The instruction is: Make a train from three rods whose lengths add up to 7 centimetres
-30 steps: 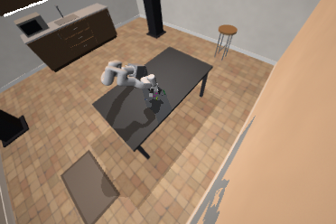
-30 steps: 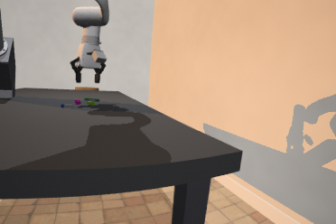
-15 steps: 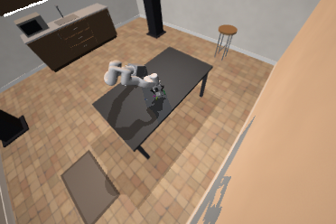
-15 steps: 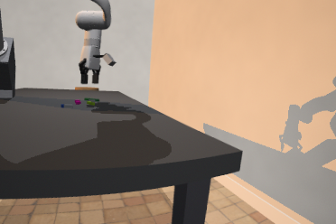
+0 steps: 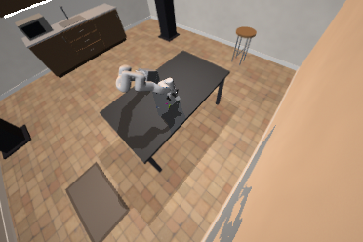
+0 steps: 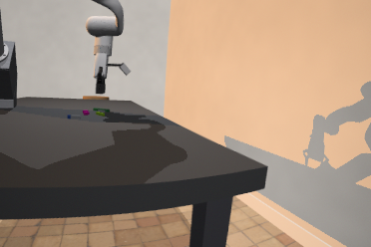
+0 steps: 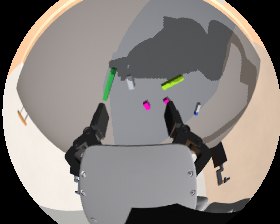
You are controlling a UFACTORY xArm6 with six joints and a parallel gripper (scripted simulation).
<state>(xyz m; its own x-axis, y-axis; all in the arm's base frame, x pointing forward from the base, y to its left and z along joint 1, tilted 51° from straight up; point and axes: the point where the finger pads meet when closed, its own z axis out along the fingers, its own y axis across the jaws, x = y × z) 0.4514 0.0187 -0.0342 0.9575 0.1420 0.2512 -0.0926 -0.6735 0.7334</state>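
The pale grey piece lies 1 cm ahead of my hand, 1 cm to the left of it and 8 cm below it. The rest, counted from my hand: lime rod 8 cm to the right, 8 cm below; magenta rod 5 cm behind, 7 cm to the right, 8 cm below; green rod 1 cm ahead, 6 cm to the left, 8 cm below.
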